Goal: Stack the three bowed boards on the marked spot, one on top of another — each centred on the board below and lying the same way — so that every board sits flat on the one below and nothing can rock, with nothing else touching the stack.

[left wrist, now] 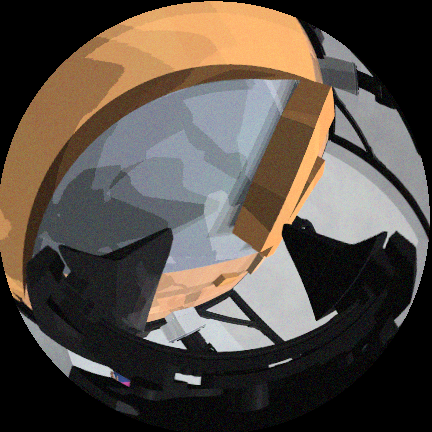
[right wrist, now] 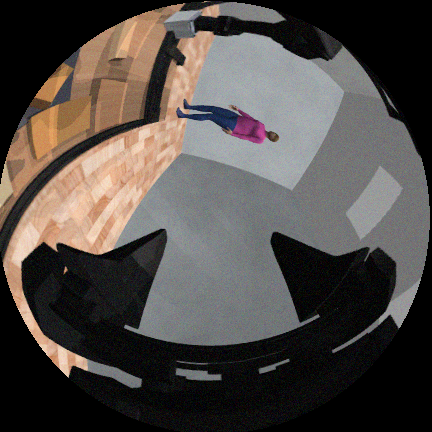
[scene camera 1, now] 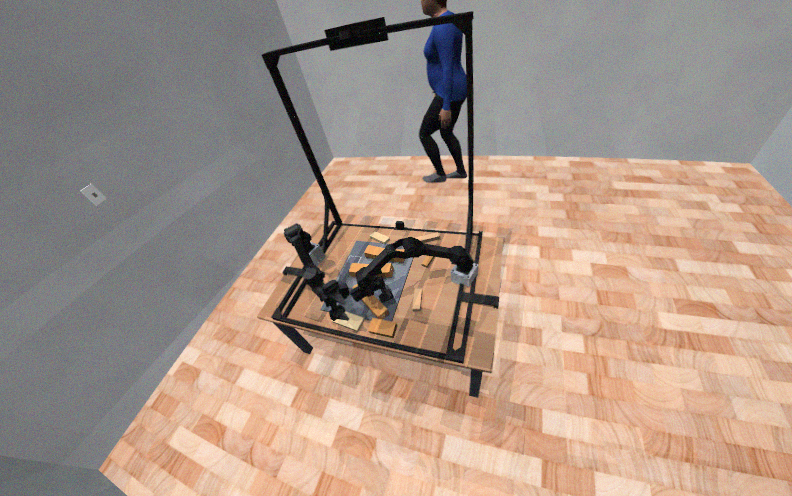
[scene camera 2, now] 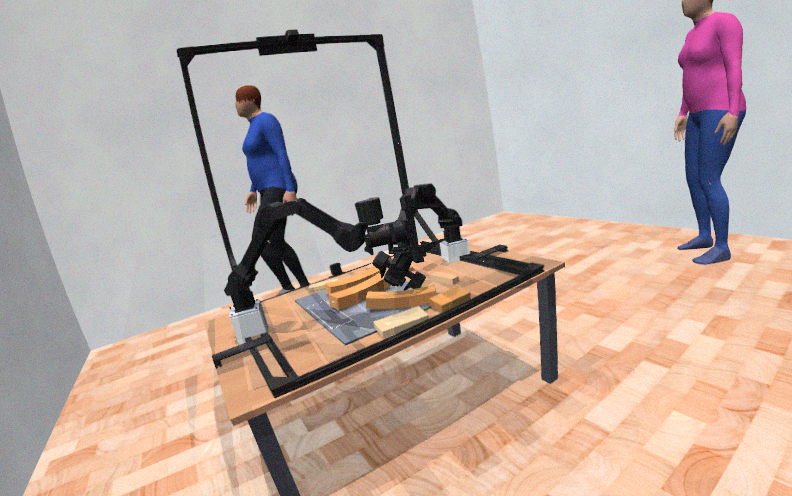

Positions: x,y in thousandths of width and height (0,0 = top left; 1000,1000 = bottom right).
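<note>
Grey mat (scene camera 2: 449,650), (left wrist: 429,372), (scene camera 1: 501,572). Left gripper (scene camera 2: 497,572), (left wrist: 529,536). Right gripper (scene camera 2: 559,449), (right wrist: 510,547), (scene camera 1: 438,630): open, holding nothing.
</note>
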